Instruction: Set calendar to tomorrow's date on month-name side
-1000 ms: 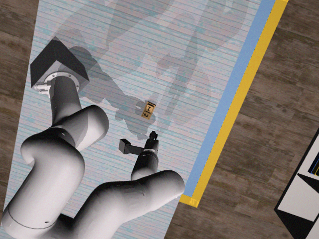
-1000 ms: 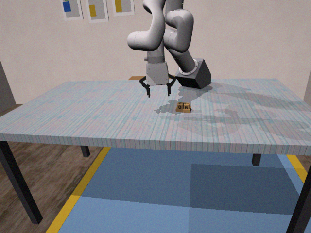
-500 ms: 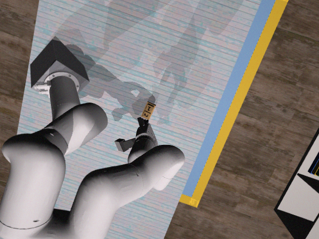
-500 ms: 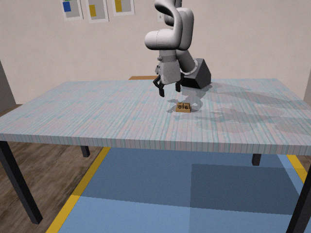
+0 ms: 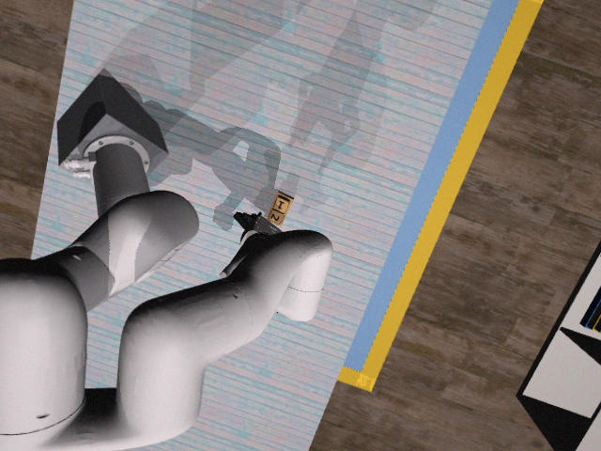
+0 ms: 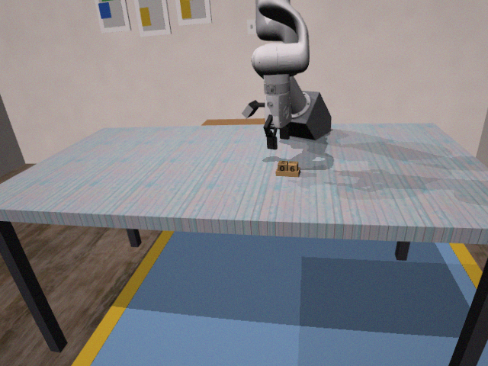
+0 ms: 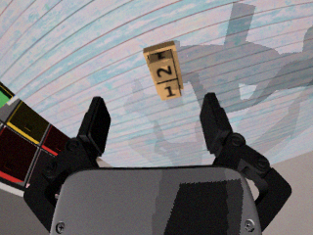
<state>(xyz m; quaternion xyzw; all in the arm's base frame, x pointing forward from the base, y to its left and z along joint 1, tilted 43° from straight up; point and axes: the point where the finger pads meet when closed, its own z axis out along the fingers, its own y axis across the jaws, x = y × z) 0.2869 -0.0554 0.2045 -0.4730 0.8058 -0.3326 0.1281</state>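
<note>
The wooden digit cube is 9 cm below my hand, 4 cm to the left of it and 1 cm ahead of it. Round my hand: wooden calendar tray (11 cm below, 3 cm to the left).
</note>
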